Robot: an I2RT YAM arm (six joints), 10 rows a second.
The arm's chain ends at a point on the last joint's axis. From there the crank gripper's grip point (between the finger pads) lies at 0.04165 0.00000 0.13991 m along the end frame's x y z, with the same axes.
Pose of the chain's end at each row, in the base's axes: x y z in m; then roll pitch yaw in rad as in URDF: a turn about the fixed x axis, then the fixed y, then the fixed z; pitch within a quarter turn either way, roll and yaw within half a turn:
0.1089 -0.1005 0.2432 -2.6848 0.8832 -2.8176
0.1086 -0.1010 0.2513 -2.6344 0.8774 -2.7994
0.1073 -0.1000 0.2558 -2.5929 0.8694 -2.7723
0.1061 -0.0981 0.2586 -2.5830 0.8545 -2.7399
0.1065 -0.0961 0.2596 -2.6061 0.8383 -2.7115
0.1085 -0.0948 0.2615 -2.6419 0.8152 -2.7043
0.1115 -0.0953 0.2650 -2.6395 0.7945 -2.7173
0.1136 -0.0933 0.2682 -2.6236 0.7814 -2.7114
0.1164 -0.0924 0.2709 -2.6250 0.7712 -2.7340
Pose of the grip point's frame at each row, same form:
0.1955 -0.1365 0.1313 -2.6848 0.8832 -2.8176
0.1949 -0.1424 0.1411 -2.6344 0.8774 -2.7994
0.1936 -0.1448 0.1470 -2.5929 0.8694 -2.7723
0.1923 -0.1421 0.1493 -2.5830 0.8545 -2.7399
0.1923 -0.1353 0.1482 -2.6061 0.8383 -2.7115
0.1920 -0.1298 0.1470 -2.6419 0.8152 -2.7043
0.1924 -0.1327 0.1494 -2.6395 0.7945 -2.7173
0.1934 -0.1329 0.1526 -2.6236 0.7814 -2.7114
0.1942 -0.1341 0.1546 -2.6250 0.7712 -2.7340

